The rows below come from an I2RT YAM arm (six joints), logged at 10 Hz.
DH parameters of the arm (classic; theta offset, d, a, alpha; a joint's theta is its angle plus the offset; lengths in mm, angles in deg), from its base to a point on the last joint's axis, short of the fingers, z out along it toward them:
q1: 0 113.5 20 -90
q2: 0 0 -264 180
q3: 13.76 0 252.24 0
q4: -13.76 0 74 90
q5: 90 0 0 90
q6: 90 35.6 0 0
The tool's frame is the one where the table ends.
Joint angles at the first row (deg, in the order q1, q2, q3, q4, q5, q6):
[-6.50 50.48 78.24 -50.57 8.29 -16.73]
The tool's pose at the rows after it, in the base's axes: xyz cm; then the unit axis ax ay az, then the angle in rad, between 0 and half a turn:
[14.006 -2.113 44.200 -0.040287 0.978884 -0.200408 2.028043]
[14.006 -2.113 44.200 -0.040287 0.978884 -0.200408 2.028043]
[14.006 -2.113 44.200 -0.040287 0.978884 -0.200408 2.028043]
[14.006 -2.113 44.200 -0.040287 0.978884 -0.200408 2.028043]
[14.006 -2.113 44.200 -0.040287 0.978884 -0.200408 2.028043]
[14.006 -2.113 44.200 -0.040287 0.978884 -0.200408 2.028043]
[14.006 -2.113 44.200 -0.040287 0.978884 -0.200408 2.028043]
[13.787 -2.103 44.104 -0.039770 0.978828 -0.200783 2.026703]
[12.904 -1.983 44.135 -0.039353 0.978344 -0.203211 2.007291]
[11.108 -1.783 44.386 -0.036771 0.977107 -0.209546 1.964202]
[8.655 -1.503 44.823 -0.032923 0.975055 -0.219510 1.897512]
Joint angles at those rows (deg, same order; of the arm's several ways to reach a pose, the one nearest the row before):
[-6.50 50.48 78.24 -50.56 8.30 -16.73]
[-6.50 50.48 78.24 -50.56 8.30 -16.73]
[-6.50 50.48 78.24 -50.56 8.30 -16.73]
[-6.50 50.48 78.24 -50.56 8.30 -16.73]
[-6.50 50.48 78.24 -50.56 8.30 -16.73]
[-6.50 50.48 78.24 -50.56 8.30 -16.73]
[-6.50 50.48 78.24 -50.56 8.30 -16.73]
[-6.57 49.95 77.84 -50.61 8.27 -16.73]
[-6.48 48.14 77.19 -50.63 8.29 -16.73]
[-6.50 44.75 76.55 -50.83 8.29 -16.73]
[-6.50 40.36 76.23 -50.94 8.30 -16.73]

